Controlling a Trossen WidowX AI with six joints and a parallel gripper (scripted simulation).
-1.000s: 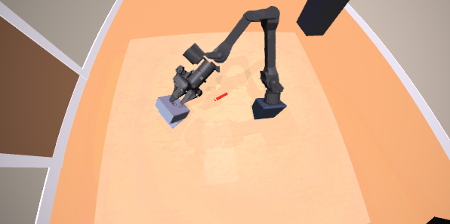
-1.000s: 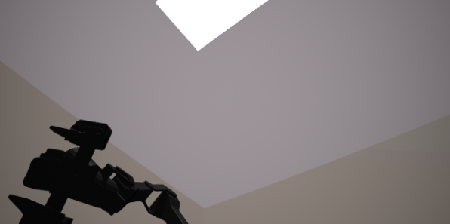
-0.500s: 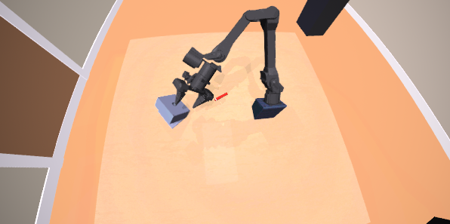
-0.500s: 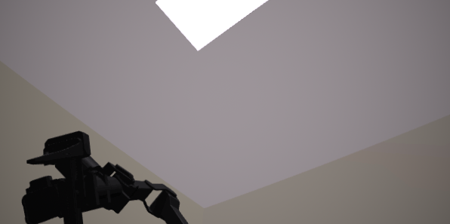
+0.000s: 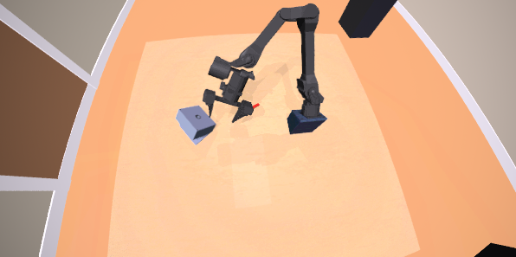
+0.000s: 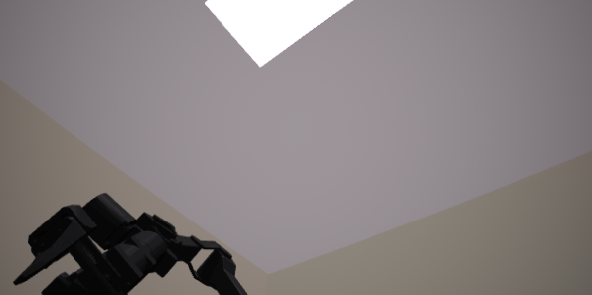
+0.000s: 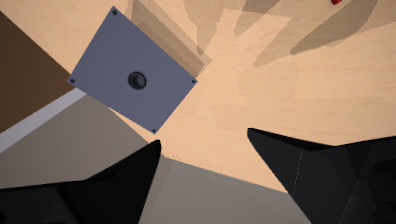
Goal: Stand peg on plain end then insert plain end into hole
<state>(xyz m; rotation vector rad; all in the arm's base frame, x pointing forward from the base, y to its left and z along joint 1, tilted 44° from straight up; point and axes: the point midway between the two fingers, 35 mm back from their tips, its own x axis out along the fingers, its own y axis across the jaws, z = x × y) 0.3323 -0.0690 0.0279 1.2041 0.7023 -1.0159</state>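
Now: gripper tip 130 mm past the red peg, 110 mm above it and 70 mm to the left of it. From my gripper tip the other things lie so: grey-blue sloped panel (110 mm ahead, 60 mm below, 40 mm to the right).
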